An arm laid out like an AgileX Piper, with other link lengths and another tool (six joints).
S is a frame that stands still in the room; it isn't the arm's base.
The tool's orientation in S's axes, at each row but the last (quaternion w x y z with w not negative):
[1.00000 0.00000 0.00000 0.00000]
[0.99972 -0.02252 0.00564 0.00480]
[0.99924 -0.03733 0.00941 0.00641]
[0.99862 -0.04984 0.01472 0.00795]
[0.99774 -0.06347 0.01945 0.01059]
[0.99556 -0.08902 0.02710 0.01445]
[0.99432 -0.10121 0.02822 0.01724]
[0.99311 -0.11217 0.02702 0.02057]
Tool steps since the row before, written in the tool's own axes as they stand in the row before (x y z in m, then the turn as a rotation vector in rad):
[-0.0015 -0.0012 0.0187 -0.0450 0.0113 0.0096]
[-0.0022 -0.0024 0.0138 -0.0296 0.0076 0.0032]
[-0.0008 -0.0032 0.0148 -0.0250 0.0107 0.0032]
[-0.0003 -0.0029 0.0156 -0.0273 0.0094 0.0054]
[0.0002 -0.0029 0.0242 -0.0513 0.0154 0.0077]
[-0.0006 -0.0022 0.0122 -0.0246 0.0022 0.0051]
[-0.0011 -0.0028 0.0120 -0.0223 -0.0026 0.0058]
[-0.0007 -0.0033 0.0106 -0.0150 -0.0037 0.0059]
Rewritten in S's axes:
[-0.0015 -0.0012 0.0187 -0.0450 0.0113 0.0096]
[-0.0020 -0.0018 0.0139 -0.0296 0.0075 0.0032]
[-0.0005 -0.0021 0.0150 -0.0251 0.0106 0.0029]
[0.0002 -0.0013 0.0158 -0.0273 0.0095 0.0053]
[0.0012 0.0002 0.0243 -0.0513 0.0153 0.0077]
[0.0001 0.0000 0.0124 -0.0244 0.0025 0.0060]
[-0.0004 -0.0003 0.0124 -0.0218 -0.0020 0.0075]
[0.0000 -0.0009 0.0111 -0.0145 -0.0028 0.0074]

